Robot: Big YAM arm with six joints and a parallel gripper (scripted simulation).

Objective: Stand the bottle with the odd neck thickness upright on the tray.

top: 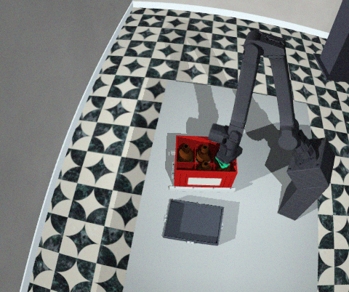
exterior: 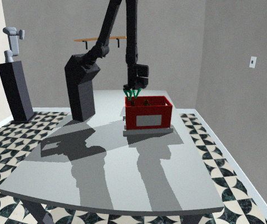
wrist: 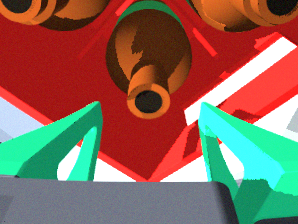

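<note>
Right now my hand is 100 mm above the crate, 90 mm short of it and 50 mm to the left of it. The rest, counted from my hand: dark grey tray (220 mm to the left, 170 mm below, 150 mm ahead); then glass bottle (90 mm to the right, 90 mm below, 90 mm ahead).
</note>
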